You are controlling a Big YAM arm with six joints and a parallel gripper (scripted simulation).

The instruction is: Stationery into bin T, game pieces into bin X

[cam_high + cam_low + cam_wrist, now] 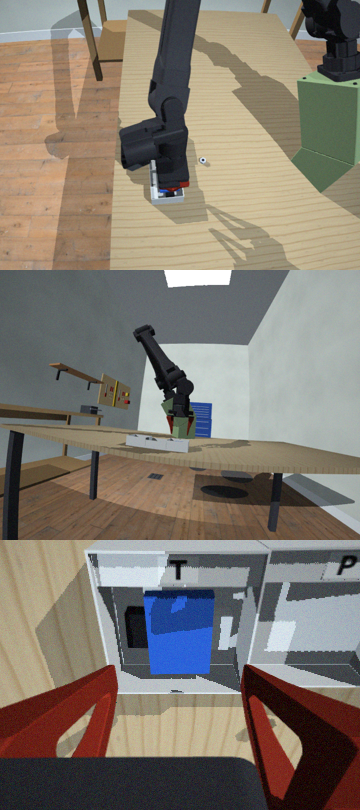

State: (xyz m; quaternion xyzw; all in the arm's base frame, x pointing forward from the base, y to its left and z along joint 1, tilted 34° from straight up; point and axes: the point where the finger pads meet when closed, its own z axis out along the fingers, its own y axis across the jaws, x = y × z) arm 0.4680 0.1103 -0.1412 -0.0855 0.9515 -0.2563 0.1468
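Now: hand 4 cm above the flat blue block. Also, from my hand: grey bin tray (2 cm ahead, 8 cm to the right, 5 cm below); then hex nut (10 cm behind, 8 cm to the right, 6 cm below); then black-and-white eraser (1 cm to the right, 6 cm below).
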